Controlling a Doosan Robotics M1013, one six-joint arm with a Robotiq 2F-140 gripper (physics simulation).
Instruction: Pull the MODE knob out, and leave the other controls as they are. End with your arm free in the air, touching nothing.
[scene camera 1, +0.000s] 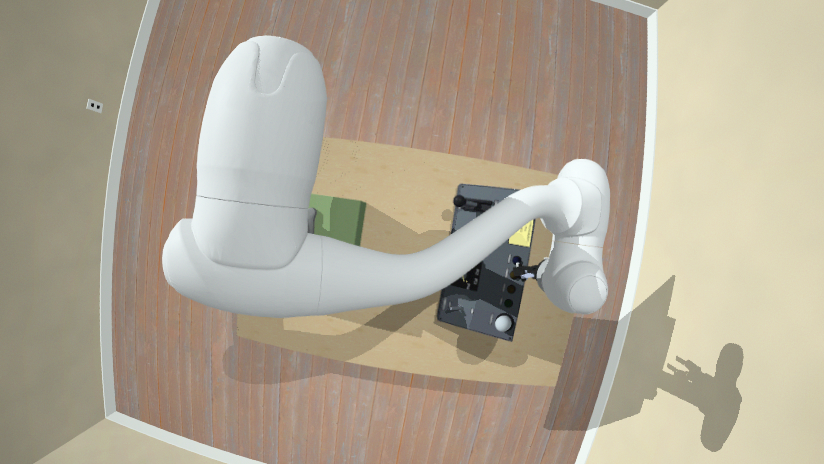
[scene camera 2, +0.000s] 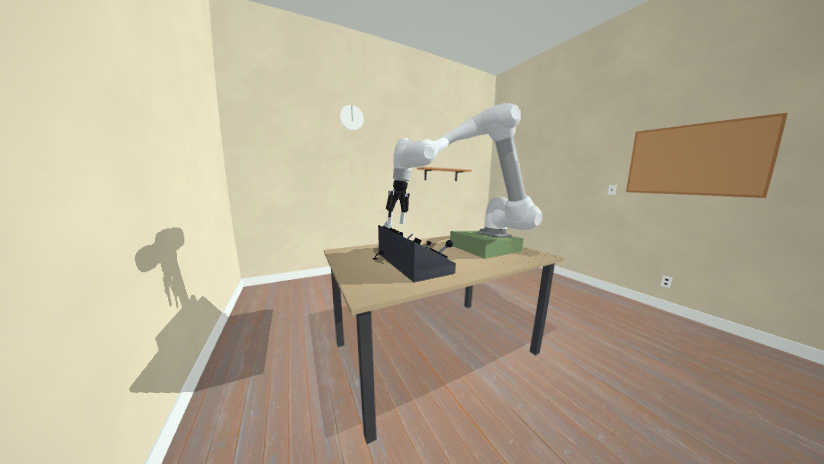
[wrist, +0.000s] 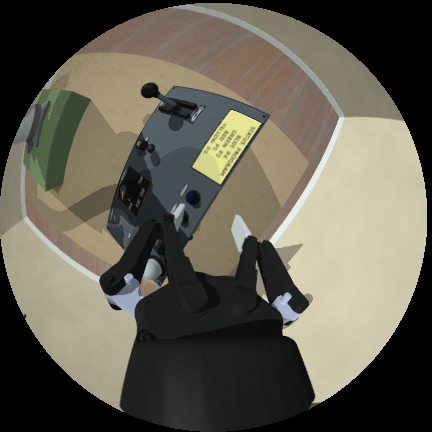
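Pixels of known places: gripper, fingertip midpoint: (scene camera 1: 531, 264) (scene camera 2: 395, 223) (wrist: 208, 216); arm's base, link origin: (scene camera 2: 494, 235).
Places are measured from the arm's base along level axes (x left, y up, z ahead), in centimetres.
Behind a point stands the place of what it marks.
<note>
The dark control panel (scene camera 1: 490, 253) (scene camera 2: 396, 256) @[x -2.3, y -3.1, z 80.6 cm] (wrist: 172, 165) @[x -0.8, y 3.8, z 70.3 cm] stands on the table. No MODE label is readable. A small dark knob (scene camera 2: 378, 254) @[x -23.3, y -7.4, z 82.2 cm] (wrist: 190, 237) @[x -23.9, y -10.0, z 84.5 cm] sticks out at the panel's tall back side; I cannot tell whether it is the MODE knob or how far out it stands. My gripper (scene camera 2: 395, 221) @[x -4.9, y 14.3, z 79.6 cm] (wrist: 208, 216) @[x -4.9, y 14.3, z 79.6 cm] is partly open and empty, pointing down close above the panel's back edge. In the wrist view one fingertip lies over the row of lamps and the other beyond the back edge. Contact with the panel cannot be told.
The panel carries a black ball lever (scene camera 1: 458, 201) @[x 13.2, y 6.3, z 56.7 cm] (wrist: 149, 90) @[x 12.8, y 6.0, z 58.1 cm], a small black stick (wrist: 142, 145) @[x 0.9, y 3.7, z 62.0 cm], a rotary dial (wrist: 123, 194) @[x -11.8, y 2.8, z 60.9 cm], a blue lamp (scene camera 1: 517, 260) @[x -4.4, y 9.6, z 76.4 cm] (wrist: 192, 197) @[x -4.2, y 9.5, z 76.6 cm], a white dome (scene camera 1: 503, 322) @[x -24.1, y 12.0, z 72.9 cm] (wrist: 152, 269) @[x -23.3, y 11.3, z 74.1 cm] and a yellow note (scene camera 1: 520, 233) @[x 4.2, y 7.6, z 77.4 cm] (wrist: 227, 147) @[x 7.2, y 8.0, z 78.5 cm]. A green block (scene camera 2: 487, 244) @[x 12.3, y -0.9, z 23.3 cm] bears the arm's base.
</note>
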